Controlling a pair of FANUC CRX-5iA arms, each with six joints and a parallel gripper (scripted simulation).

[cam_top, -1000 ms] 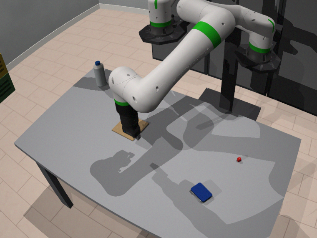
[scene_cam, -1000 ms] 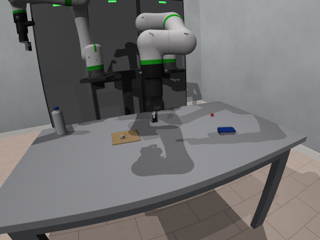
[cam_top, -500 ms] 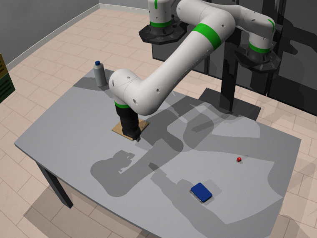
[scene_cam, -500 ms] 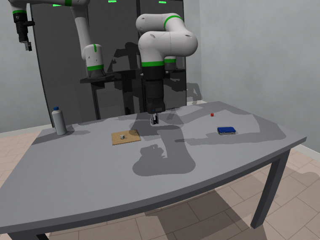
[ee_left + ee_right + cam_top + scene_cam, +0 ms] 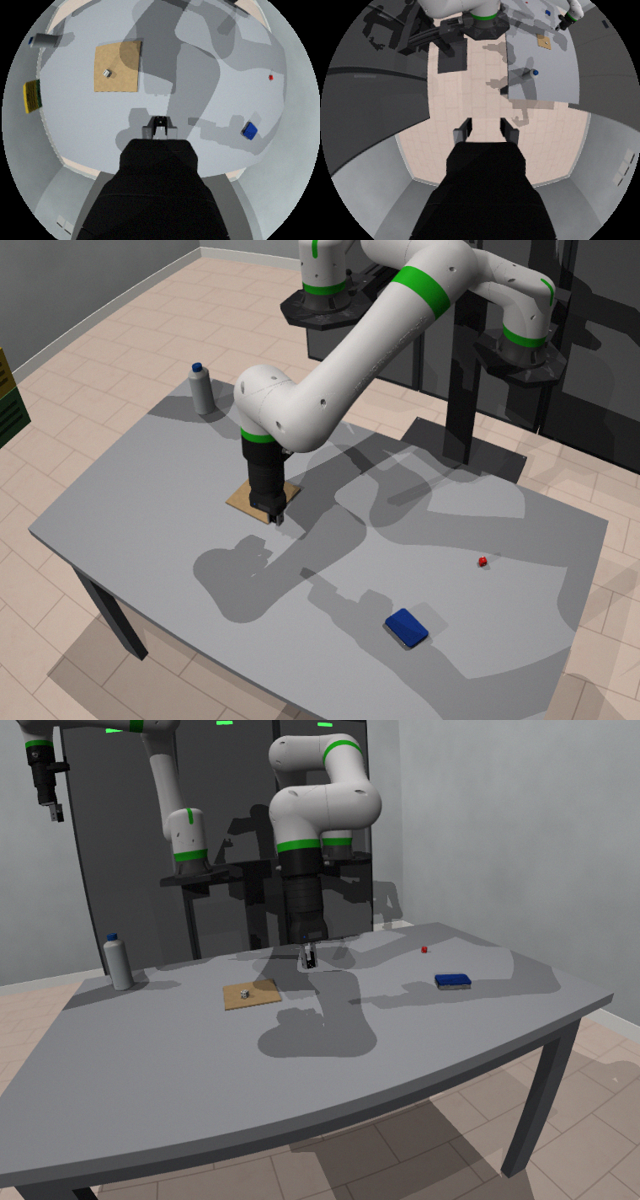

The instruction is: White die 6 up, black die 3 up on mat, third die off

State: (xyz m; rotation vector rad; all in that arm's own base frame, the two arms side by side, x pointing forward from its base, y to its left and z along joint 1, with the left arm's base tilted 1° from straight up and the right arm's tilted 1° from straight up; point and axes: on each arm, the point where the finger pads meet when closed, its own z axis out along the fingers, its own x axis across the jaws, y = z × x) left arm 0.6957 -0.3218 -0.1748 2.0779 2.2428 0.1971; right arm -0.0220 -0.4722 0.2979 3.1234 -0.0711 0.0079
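Right now the black die is 1 cm below my left hand. From my left hand the other things lie so: white die 10 cm behind, 14 cm to the right, 10 cm below; tan mat 12 cm behind, 13 cm to the right, 11 cm below; blue-topped box 9 cm ahead, 37 cm to the left, 10 cm below.
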